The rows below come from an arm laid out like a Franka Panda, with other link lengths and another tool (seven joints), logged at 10 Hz.
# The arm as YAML. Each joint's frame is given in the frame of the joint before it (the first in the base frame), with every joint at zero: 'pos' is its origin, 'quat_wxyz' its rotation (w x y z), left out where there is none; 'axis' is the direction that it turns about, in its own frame. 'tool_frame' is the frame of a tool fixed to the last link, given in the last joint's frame.
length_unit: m
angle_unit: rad
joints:
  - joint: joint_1
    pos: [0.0, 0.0, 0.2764]
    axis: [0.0, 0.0, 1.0]
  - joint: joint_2
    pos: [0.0, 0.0, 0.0]
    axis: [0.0, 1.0, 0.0]
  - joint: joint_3
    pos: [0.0, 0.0, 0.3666]
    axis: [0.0, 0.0, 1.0]
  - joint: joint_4
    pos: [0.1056, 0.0, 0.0]
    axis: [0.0, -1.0, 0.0]
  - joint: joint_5
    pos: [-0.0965, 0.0, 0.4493]
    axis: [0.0, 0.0, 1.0]
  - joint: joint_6
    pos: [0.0, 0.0, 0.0]
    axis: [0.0, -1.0, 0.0]
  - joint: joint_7
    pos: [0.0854, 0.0, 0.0]
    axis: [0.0, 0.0, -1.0]
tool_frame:
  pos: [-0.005, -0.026, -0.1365]
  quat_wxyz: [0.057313, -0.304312, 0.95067, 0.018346]
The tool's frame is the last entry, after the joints.
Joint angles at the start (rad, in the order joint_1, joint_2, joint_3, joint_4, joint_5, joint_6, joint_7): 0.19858 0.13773 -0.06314 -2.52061 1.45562 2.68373 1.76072
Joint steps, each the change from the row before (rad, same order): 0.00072 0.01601 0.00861 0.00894 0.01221 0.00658 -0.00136; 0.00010 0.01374 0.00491 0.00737 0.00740 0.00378 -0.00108; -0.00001 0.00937 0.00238 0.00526 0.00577 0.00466 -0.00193; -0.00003 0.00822 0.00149 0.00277 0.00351 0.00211 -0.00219; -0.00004 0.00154 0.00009 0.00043 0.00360 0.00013 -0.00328; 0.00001 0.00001 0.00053 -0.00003 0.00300 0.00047 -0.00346; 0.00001 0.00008 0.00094 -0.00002 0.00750 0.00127 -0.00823; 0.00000 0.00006 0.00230 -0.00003 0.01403 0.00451 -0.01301; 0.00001 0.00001 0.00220 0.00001 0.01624 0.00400 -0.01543
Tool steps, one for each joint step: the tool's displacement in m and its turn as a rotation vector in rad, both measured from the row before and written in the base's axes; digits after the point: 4 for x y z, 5 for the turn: 0.0017 0.0041 -0.0051 -0.00115 0.00559 -0.00341; 0.0014 0.0023 -0.0046 -0.00111 0.00539 -0.00240; 0.0012 0.0007 -0.0030 -0.00269 0.00243 -0.00326; 0.0001 0.0004 -0.0034 -0.00188 0.00408 -0.00080; -0.0001 0.0000 -0.0007 0.00026 -0.00026 -0.00051; -0.0001 0.0002 0.0000 -0.00004 -0.00149 0.00051; -0.0002 0.0003 -0.0001 -0.00016 -0.00355 0.00047; -0.0003 0.0005 -0.0001 -0.00138 -0.00599 -0.00154; -0.0004 0.0005 -0.0001 -0.00081 -0.00688 -0.00140
